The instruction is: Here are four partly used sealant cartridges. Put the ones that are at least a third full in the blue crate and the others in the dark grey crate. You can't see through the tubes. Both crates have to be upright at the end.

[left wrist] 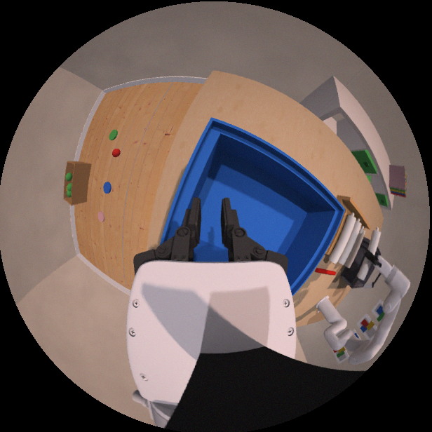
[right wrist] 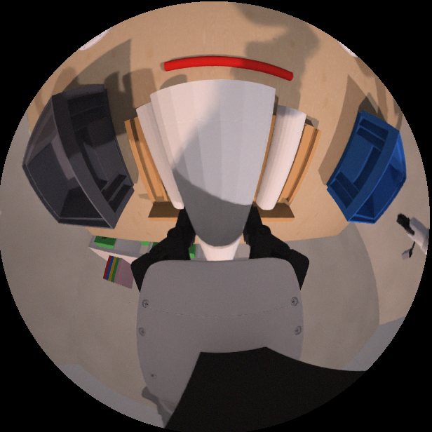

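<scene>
My left gripper (left wrist: 210,207) is open and empty, over the inside of the large blue crate (left wrist: 260,160) (right wrist: 382,170), which stands upright. My right gripper (right wrist: 218,205) is shut on a white cartridge (right wrist: 215,140) and holds it above the wooden rack (right wrist: 300,167) (left wrist: 335,235). In the right wrist view, one white cartridge (right wrist: 160,155) lies in the rack left of the held one and another white cartridge (right wrist: 283,155) lies right of it. The held cartridge hides the rack's middle. The dark grey crate (right wrist: 80,175) (left wrist: 354,280) stands upright on the rack's other side. The cartridges' fill does not show.
A red rod (right wrist: 225,62) (left wrist: 325,271) lies on the table (left wrist: 240,90) beside the rack. A pale shelf unit with green items stands behind the table. A brown box (left wrist: 80,182) with green balls stands on the wooden floor, near a red ball (left wrist: 116,152).
</scene>
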